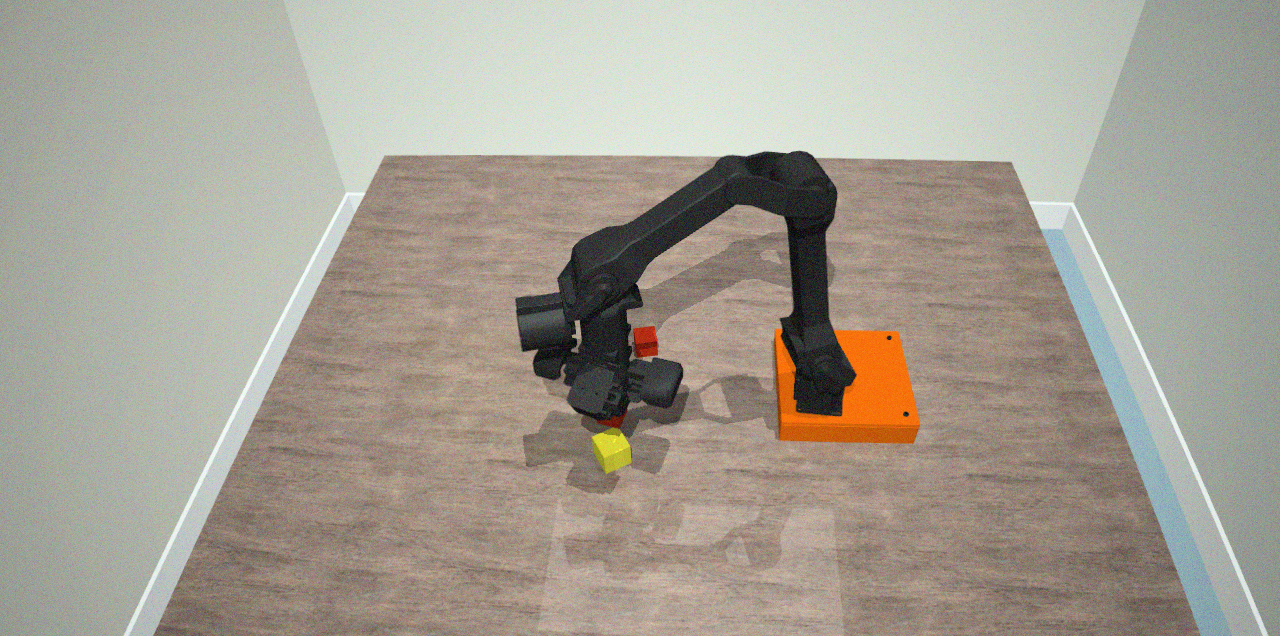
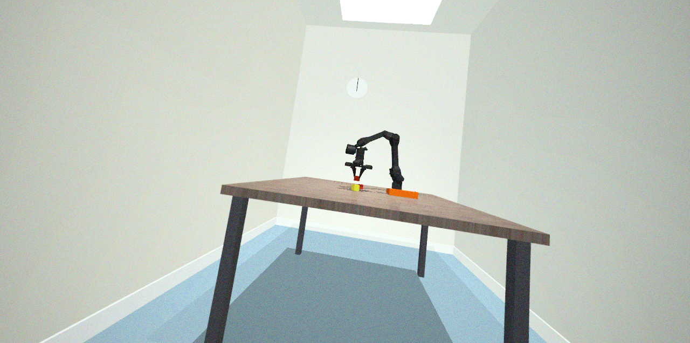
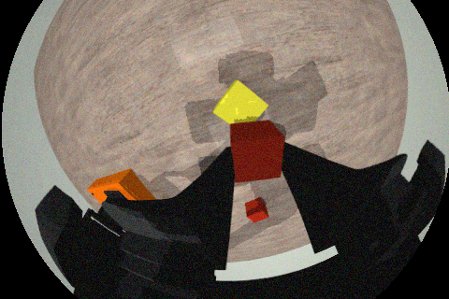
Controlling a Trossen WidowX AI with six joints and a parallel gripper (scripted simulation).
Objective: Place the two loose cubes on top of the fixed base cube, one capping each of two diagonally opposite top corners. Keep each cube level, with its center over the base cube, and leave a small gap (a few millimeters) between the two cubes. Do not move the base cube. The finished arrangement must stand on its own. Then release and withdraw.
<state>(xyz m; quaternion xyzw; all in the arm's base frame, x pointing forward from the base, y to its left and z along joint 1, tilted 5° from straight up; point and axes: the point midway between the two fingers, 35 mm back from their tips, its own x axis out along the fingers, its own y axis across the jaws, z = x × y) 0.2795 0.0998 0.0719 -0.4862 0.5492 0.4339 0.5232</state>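
My gripper tip is 2 cm to the right of the yellow base cube and 6 cm above it.
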